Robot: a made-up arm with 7 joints. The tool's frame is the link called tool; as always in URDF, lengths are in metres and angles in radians.
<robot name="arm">
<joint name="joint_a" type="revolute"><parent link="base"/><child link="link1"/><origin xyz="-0.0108 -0.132 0.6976" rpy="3.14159 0 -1.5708"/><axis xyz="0 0 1"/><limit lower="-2.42" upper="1.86"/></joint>
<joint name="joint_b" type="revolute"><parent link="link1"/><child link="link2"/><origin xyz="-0.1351 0.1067 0.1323" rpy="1.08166 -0.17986 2.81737"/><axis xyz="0 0 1"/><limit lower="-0.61" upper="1.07"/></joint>
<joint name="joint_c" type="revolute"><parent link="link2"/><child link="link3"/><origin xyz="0.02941 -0.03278 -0.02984" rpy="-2.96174 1.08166 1.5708"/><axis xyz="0 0 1"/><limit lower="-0.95" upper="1.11"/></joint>
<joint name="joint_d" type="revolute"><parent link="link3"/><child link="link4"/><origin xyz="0.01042 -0.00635 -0.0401" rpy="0.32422 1.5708 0"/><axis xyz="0 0 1"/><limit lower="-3.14" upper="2.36"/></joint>
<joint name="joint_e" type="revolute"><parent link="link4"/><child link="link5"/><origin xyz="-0.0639 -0.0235 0.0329" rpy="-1.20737 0.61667 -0.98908"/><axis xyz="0 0 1"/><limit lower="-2.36" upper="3.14"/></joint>
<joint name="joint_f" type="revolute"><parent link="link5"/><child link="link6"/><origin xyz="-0.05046 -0.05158 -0.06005" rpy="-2.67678 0 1.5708"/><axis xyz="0 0 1"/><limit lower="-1.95" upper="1.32"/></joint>
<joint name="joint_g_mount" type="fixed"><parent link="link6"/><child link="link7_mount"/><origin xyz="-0.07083 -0.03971 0.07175" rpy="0 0 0"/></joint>
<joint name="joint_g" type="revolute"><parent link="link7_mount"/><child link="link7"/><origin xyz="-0.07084 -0.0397 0.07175" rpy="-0.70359 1.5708 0"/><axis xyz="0 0 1"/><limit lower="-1.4" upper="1.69"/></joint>
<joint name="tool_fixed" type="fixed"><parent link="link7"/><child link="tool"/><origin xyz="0.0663 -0.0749 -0.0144" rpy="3.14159 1.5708 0"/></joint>
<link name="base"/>
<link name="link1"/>
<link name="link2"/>
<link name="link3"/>
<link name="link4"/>
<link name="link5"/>
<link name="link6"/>
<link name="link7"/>
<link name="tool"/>
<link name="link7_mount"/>
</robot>
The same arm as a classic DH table. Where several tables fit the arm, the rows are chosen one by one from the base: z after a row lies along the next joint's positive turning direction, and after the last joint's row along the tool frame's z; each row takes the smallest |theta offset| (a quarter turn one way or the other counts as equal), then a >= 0, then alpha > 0; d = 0 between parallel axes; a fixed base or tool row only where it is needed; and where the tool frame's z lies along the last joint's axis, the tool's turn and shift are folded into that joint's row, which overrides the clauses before.
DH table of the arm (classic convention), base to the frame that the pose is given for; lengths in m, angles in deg. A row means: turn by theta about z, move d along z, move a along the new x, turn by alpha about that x. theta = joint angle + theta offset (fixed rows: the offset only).
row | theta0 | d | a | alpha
base (fixed) | 85.32 | 0 | -0.1324 | 180
joint_a | -28.69 | -0.5874 | 0.1668 | 62.47
joint_b | 0 | 0.0317 | 0.0354 | 117.53
joint_c | -24.02 | -0.0106 | -0.0027 | 90
joint_d | 20.93 | 0.0654 | 0.0009 | 73.14
joint_e | -52.82 | -0.0306 | -0.0516 | -153.37
joint_f | -49.69 | 0.2561 | -0.0311 | -90
joint_g | 0 | -0.1738 | 0.0749 | 90
tool (fixed) | -90 | -0.0663 | 0 | 0
Joint limits (deg, base to tool): -138.66..106.57 -34.95..61.31 -54.43..63.6 -179.91..135.22 -135.22..179.91 -111.73..75.63 -80.21..96.83

